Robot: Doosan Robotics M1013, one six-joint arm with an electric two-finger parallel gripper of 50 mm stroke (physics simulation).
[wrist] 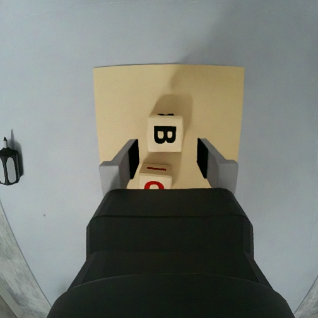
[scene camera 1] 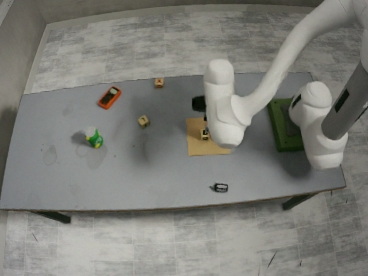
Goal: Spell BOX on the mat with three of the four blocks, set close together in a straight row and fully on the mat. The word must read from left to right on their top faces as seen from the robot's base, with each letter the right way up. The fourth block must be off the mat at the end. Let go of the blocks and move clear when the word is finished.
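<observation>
The B block (scene camera 1: 204,134) (wrist: 165,133) stands on the tan mat (scene camera 1: 195,149) (wrist: 115,85); its black B lies turned sideways in the wrist view. A block with a red O (wrist: 156,177) stands just below it in the wrist view, a small gap apart, partly hidden by the gripper body. My gripper (wrist: 167,150) is open and empty above the mat, its fingers either side of the space near these two blocks; the arm mostly hides it in the scene view. The X block (scene camera 1: 159,83), with a red X, stands off the mat near the far edge. A fourth block (scene camera 1: 144,121), its dark mark unclear, stands off the mat.
An orange multimeter (scene camera 1: 109,97) and a green can (scene camera 1: 93,137) are at the left. A small black tool (scene camera 1: 220,187) (wrist: 9,165) lies near the front edge. A green case (scene camera 1: 282,125) is at the right, beside the arm's base.
</observation>
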